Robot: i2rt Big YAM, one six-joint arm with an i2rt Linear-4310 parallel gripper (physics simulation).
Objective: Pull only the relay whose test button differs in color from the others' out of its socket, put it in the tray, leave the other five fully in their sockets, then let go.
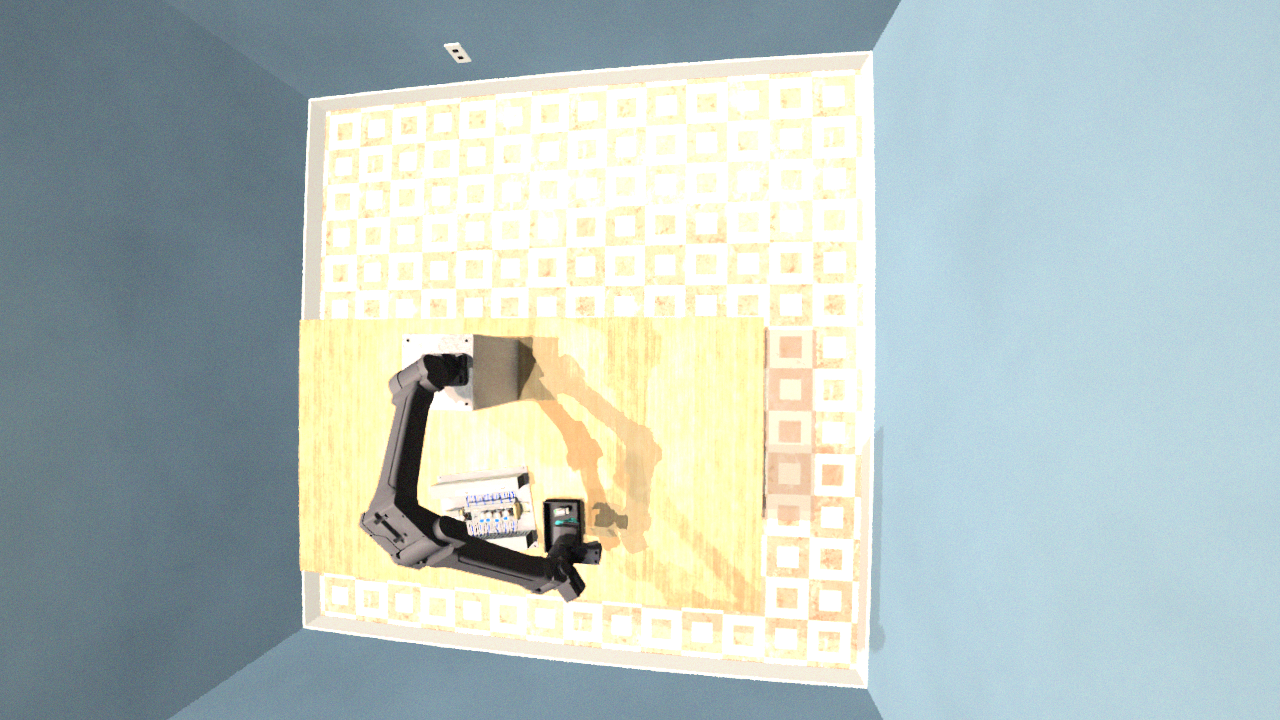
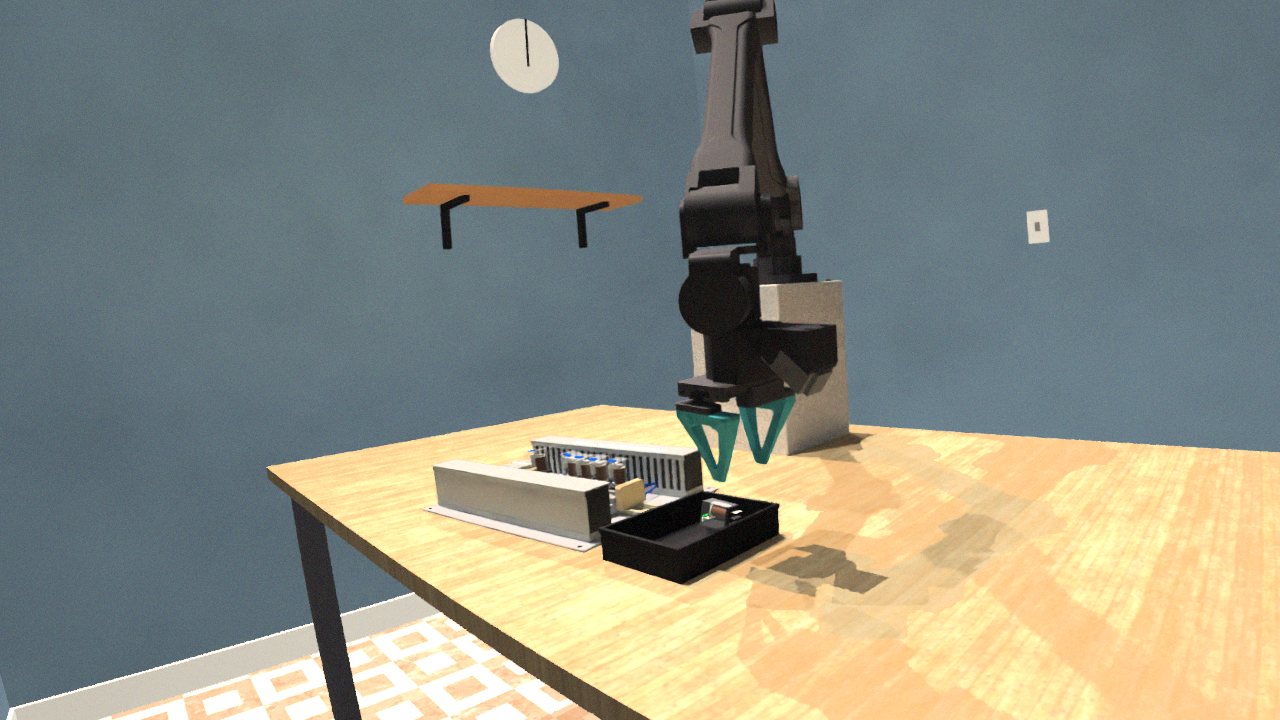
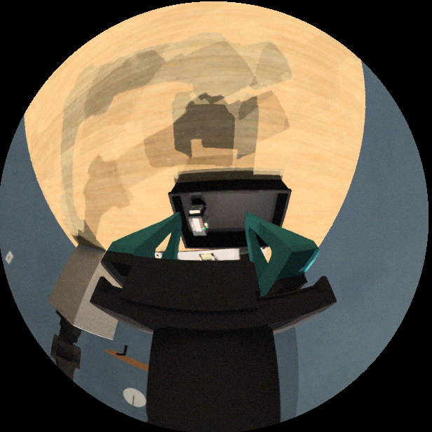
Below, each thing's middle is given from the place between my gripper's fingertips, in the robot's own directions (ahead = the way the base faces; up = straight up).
Scene:
My hand is 3 cm past the beige end block [image 2: 627, 495], 20 cm to the left of it and 6 cm above it. The rest, counted from my hand: panel [image 2: 552, 539]: 2 cm behind, 32 cm to the right, 8 cm below.

